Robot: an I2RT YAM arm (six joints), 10 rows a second.
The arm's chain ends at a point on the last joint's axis. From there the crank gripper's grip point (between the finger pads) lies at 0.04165 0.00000 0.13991 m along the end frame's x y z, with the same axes.
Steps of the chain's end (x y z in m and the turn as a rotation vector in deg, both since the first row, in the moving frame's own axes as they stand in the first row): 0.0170, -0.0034, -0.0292, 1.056, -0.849, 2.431; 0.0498, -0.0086, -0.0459, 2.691, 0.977, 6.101; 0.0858, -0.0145, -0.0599, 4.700, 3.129, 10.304; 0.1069, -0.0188, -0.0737, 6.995, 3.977, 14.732; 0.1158, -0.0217, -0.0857, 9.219, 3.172, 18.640; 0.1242, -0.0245, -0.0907, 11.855, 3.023, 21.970; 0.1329, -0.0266, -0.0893, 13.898, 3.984, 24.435; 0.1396, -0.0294, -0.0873, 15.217, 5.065, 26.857; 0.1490, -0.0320, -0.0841, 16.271, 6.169, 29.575
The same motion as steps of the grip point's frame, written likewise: 0.0149, -0.0043, -0.0286, 1.056, -0.849, 2.431; 0.0523, -0.0106, -0.0467, 2.691, 0.977, 6.101; 0.0937, -0.0177, -0.0625, 4.700, 3.129, 10.304; 0.1172, -0.0237, -0.0773, 6.995, 3.977, 14.732; 0.1248, -0.0290, -0.0889, 9.219, 3.172, 18.640; 0.1337, -0.0354, -0.0943, 11.855, 3.023, 21.970; 0.1455, -0.0397, -0.0943, 13.898, 3.984, 24.435; 0.1552, -0.0429, -0.0936, 15.217, 5.065, 26.857; 0.1675, -0.0448, -0.0916, 16.271, 6.169, 29.575
